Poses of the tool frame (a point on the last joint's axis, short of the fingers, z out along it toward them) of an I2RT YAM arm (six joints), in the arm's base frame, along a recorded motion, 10 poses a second.
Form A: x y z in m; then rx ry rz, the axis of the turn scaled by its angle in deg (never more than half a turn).
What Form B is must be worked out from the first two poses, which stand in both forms.
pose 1, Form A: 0.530 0.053 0.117 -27.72 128.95 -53.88
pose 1, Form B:
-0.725 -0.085 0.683
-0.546 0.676 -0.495
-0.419 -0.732 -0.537
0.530 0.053 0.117

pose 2, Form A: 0.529 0.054 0.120 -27.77 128.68 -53.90
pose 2, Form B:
-0.722 -0.084 0.686
-0.548 0.675 -0.494
-0.421 -0.733 -0.534
0.529 0.054 0.120

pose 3, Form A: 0.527 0.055 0.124 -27.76 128.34 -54.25
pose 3, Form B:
-0.721 -0.081 0.689
-0.550 0.671 -0.497
-0.422 -0.737 -0.528
0.527 0.055 0.124

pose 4, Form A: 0.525 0.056 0.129 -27.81 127.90 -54.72
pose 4, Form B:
-0.718 -0.078 0.692
-0.554 0.666 -0.500
-0.422 -0.742 -0.521
0.525 0.056 0.129

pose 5, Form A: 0.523 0.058 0.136 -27.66 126.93 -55.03
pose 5, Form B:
-0.710 -0.069 0.701
-0.559 0.661 -0.501
-0.429 -0.747 -0.508
0.523 0.058 0.136

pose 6, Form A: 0.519 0.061 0.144 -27.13 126.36 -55.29
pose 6, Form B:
-0.706 -0.058 0.705
-0.557 0.660 -0.504
-0.436 -0.749 -0.498
0.519 0.061 0.144

